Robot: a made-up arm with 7 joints.
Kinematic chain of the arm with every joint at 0, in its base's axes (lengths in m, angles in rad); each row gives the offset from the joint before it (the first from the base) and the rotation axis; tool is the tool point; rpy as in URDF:
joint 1: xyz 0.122 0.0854 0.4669 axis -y
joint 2: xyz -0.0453 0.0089 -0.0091 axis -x
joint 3: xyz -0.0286 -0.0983 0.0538 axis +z
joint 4: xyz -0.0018 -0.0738 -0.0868 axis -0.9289 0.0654 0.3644
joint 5: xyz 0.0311 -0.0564 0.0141 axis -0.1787 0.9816 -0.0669
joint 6: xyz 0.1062 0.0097 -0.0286 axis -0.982 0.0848 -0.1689
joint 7: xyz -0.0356 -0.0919 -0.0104 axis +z
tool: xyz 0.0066 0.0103 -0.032 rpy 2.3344 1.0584 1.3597
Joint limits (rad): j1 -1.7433..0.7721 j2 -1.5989..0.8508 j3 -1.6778..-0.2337 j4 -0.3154..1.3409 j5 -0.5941..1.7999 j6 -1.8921..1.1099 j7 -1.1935..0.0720
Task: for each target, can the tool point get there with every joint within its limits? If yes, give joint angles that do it. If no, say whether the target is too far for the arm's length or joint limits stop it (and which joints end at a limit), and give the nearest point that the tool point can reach.
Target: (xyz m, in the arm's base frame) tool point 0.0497 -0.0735 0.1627
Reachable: yes | joints 0.1567 -0.9653 -0.6002 -0.1253 -0.2106 0.7828 -0.4922
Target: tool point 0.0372 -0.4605 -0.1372
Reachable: no: too far | nearest point 0.0820 -0.1608 0.1820 | short by 0.440 m
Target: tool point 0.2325 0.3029 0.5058
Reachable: no: joint limits stop it (at a limit: joint 1, joint 2, joint 3, joint 4, joint 7) | nearest point 0.1487 0.2268 0.5952 | short by 0.144 m
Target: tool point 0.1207 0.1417 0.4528
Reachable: no: joint limits stop it (at a limit: joint 1, joint 3, joint 4, joint 5, joint 6, joint 7) | nearest point 0.0416 0.2100 0.3755 | short by 0.130 m
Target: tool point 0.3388 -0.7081 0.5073
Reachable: no: too far | nearest point 0.2170 -0.2494 0.5265 | short by 0.475 m
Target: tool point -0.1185 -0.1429 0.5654
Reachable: yes | joints -0.9473 -0.4978 -1.4600 0.5931 -0.3946 0.0519 -0.2362
